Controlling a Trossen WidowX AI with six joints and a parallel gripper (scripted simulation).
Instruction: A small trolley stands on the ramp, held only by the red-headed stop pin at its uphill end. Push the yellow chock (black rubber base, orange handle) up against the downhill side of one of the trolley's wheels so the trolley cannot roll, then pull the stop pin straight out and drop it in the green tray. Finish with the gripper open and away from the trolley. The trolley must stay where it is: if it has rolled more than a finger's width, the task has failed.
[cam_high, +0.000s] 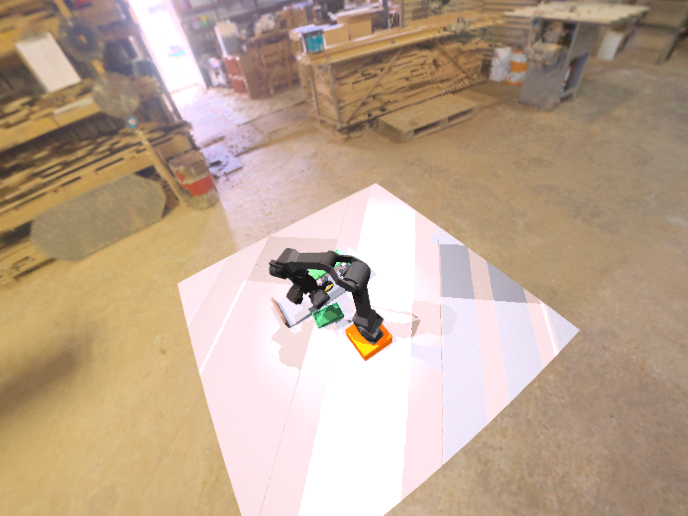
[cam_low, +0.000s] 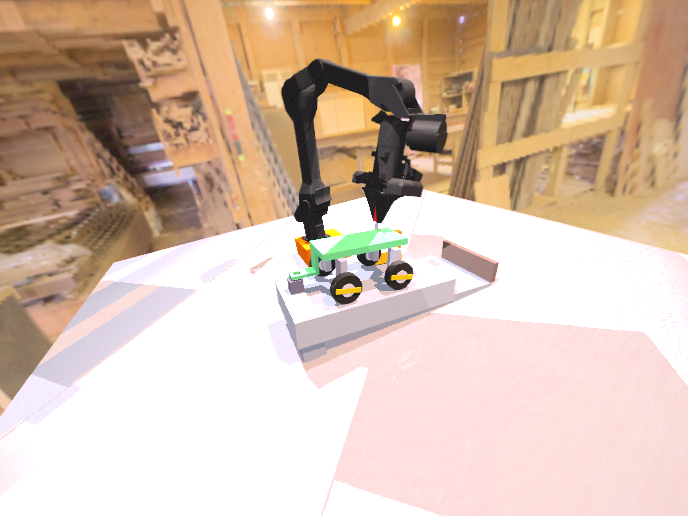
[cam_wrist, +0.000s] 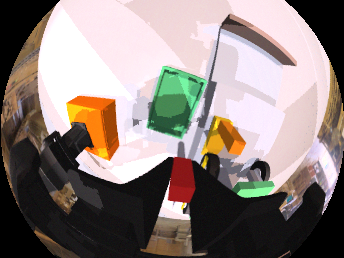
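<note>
Right now the red-headed stop pin is right at my gripper tip. From my gripper tip the other things lie so: trolley: 8 cm ahead, 12 cm to the right, 2 cm below; then green tray: 2 cm behind, 14 cm below; then yellow chock: 5 cm ahead, 2 cm to the right, 5 cm below.
</note>
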